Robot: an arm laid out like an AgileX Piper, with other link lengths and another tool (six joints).
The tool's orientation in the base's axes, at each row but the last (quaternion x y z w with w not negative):
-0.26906 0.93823 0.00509 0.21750
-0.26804 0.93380 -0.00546 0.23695
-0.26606 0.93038 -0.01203 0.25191
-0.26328 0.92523 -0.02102 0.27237
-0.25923 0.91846 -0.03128 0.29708
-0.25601 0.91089 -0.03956 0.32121
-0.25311 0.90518 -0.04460 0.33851
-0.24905 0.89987 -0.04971 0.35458
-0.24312 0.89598 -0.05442 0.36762
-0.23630 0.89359 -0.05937 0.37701
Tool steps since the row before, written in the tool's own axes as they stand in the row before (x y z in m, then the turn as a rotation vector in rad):
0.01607 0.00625 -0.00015 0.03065 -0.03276 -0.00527
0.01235 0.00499 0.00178 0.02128 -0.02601 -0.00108
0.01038 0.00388 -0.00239 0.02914 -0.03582 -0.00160
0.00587 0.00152 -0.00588 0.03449 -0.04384 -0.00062
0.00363 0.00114 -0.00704 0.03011 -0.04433 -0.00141
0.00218 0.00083 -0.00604 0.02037 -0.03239 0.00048
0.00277 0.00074 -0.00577 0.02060 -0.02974 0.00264
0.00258 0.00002 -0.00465 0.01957 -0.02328 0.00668
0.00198 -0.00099 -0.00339 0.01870 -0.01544 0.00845
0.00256 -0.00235 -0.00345 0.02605 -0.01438 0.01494
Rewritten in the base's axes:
-0.01545 -0.00275 -0.00714 -0.00884 -0.04409 -0.00430
-0.01088 -0.00173 -0.00769 -0.00336 -0.03310 -0.00483
-0.01063 -0.00214 -0.00332 -0.00456 -0.04552 -0.00647
-0.00794 -0.00223 0.00183 -0.00405 -0.05499 -0.00848
-0.00698 -0.00149 0.00362 -0.00126 -0.05332 -0.00541
-0.00547 -0.00091 0.00335 0.00108 -0.03802 -0.00423
-0.00576 -0.00123 0.00260 0.00117 -0.03563 -0.00669
-0.00470 -0.00164 0.00187 0.00182 -0.02916 -0.01078
-0.00314 -0.00208 0.00148 0.00046 -0.02173 -0.01367
-0.00308 -0.00352 0.00146 0.00018 -0.02376 -0.02332

